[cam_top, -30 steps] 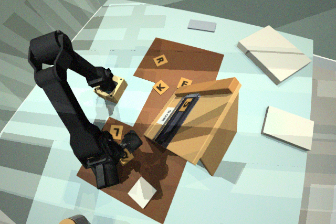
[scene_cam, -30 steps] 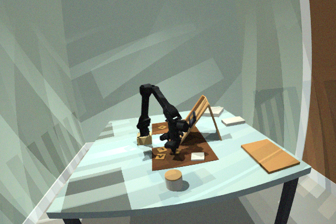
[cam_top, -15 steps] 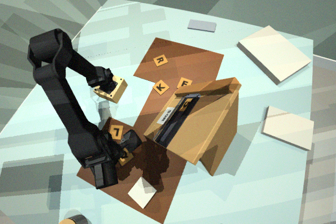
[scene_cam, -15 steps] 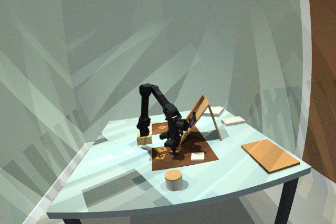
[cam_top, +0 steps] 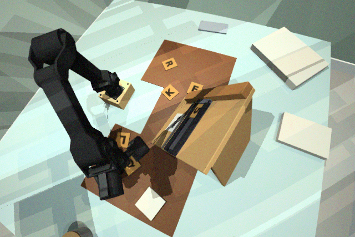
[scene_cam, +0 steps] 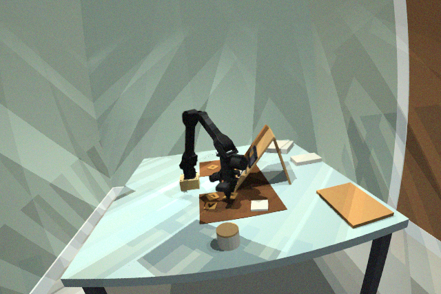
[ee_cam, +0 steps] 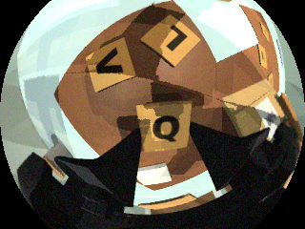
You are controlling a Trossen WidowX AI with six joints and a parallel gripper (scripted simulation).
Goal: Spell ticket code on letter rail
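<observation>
My gripper tip is now 100 mm past the v tile, 30 mm to the left of it and 30 mm above it. From my gripper tip the other things lie so: q tile (right at my gripper tip); then l tile (90 mm behind, 60 mm to the left, 30 mm below); then white ticket (70 mm ahead, 210 mm to the left, 40 mm above).
</observation>
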